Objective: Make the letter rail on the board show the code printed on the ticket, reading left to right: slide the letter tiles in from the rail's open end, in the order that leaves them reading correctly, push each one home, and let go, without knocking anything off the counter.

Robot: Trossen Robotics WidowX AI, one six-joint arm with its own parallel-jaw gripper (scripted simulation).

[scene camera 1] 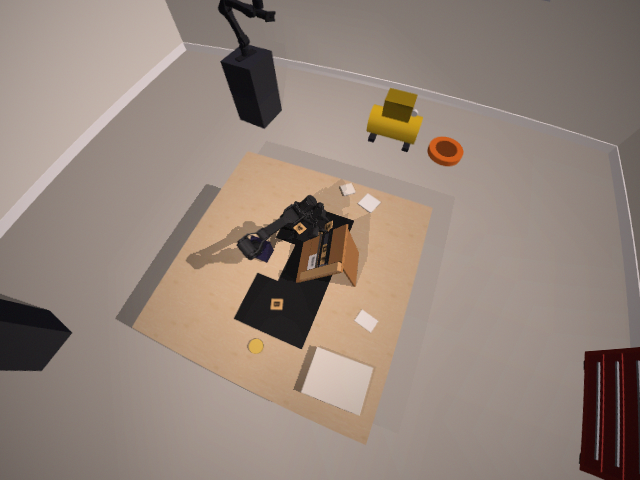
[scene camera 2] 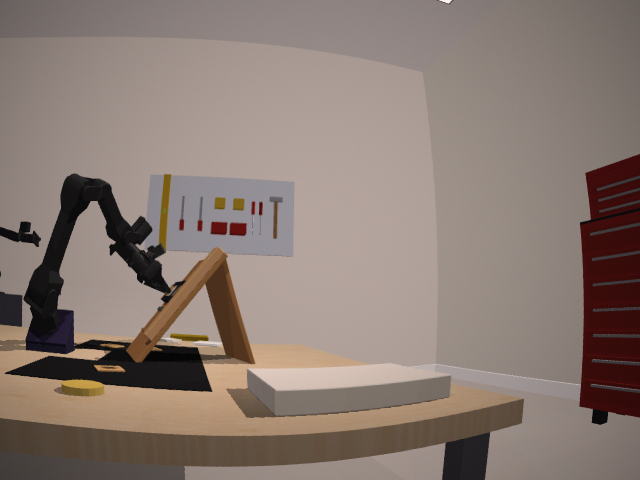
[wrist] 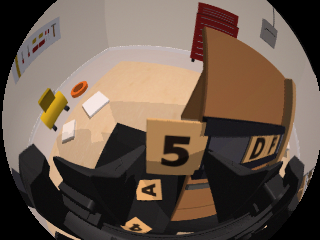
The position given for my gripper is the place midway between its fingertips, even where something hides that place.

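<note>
A slanted wooden board is visible to me at [scene camera 2: 213, 271], and the wrist view has that board too, at [wrist: 240, 94], as does scene camera 1, at [scene camera 1: 342, 255]. Then there is my gripper [scene camera 2: 168, 292], which I can also see in the wrist view [wrist: 175, 151].
</note>
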